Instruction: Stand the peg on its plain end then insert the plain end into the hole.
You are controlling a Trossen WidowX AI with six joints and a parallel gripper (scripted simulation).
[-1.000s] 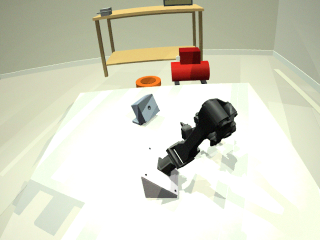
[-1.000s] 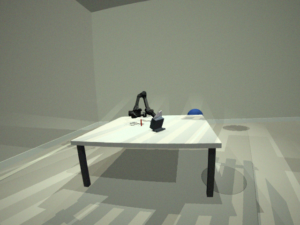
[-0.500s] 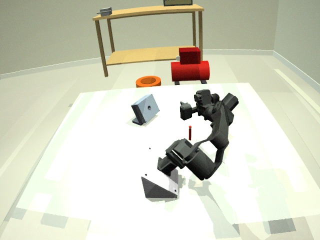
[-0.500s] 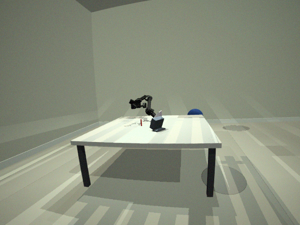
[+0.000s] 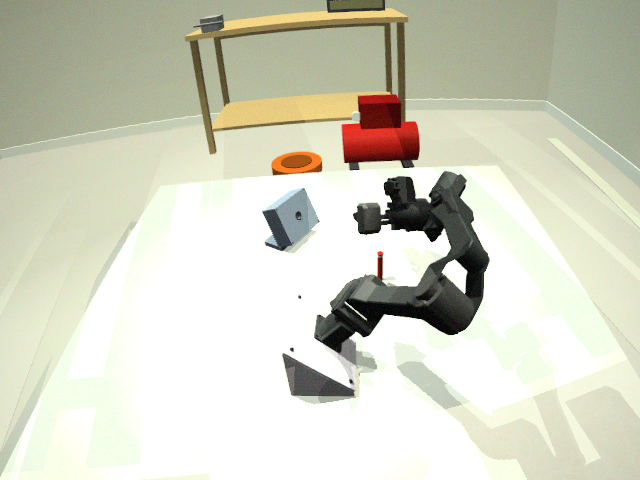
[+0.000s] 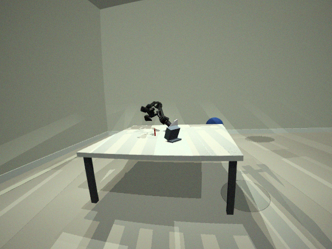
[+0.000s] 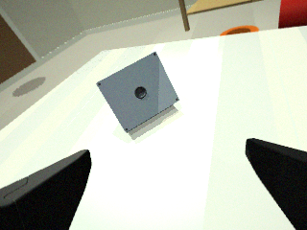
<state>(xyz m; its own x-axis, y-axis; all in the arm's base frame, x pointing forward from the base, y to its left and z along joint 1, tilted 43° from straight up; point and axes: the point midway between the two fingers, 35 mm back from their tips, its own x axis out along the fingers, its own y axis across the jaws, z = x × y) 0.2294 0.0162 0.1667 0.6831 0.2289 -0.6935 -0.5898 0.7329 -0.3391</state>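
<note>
The red peg lies 10 mm behind my gripper tip, 20 mm to the right of it and 130 mm below it. Round my gripper tip: sloped grey panel 170 mm ahead, 210 mm to the left, 110 mm below.
</note>
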